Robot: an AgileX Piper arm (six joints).
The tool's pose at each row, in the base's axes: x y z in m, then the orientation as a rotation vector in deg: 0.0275, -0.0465, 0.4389, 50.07, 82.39, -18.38; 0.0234, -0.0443, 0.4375, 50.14, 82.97, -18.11; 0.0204, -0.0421, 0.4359, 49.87, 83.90, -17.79; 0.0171, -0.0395, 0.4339, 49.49, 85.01, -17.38; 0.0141, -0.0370, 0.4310, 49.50, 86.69, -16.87; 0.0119, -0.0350, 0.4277, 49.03, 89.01, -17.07
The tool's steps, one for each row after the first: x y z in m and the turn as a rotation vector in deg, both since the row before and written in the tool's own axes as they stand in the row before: 0.0013, -0.0018, -0.0043, -0.08, 0.60, -0.04; 0.0017, -0.0011, -0.0035, -0.32, 0.82, -0.33; 0.0023, -0.0011, -0.0039, -0.43, 0.97, -0.41; 0.0032, -0.0012, -0.0035, -0.19, 1.62, -0.37; 0.0036, -0.0011, -0.0024, -0.01, 1.85, -1.28
